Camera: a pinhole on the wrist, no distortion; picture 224 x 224 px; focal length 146.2 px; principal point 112.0 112.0 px. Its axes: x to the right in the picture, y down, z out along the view. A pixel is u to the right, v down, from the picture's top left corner.
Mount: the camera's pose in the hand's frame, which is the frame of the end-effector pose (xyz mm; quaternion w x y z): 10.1 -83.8 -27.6 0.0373 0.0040 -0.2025 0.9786
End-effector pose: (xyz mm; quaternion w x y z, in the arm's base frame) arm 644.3 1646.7 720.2 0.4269 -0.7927 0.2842 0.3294
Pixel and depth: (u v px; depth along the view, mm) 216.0 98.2 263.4
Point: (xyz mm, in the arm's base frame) 581.9 1946.1 834.4
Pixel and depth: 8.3 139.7 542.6
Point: 1071.9 2145.0 457.6
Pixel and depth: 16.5 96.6 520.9
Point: 925.3 2114.2 387.8
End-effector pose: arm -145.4 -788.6 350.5 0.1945 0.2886 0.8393 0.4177
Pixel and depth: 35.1 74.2 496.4
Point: -145.0 -419.4 -93.1
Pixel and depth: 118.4 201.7 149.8
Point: -173.3 -858.0 124.0
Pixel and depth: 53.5 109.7 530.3
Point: -148.3 -523.9 -176.8
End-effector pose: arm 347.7 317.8 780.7 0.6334 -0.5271 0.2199 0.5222
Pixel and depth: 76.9 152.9 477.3
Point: 651.3 724.8 988.9
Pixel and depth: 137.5 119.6 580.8
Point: 476.8 754.7 1180.4
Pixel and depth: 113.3 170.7 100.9
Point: 480.0 380.3 863.7
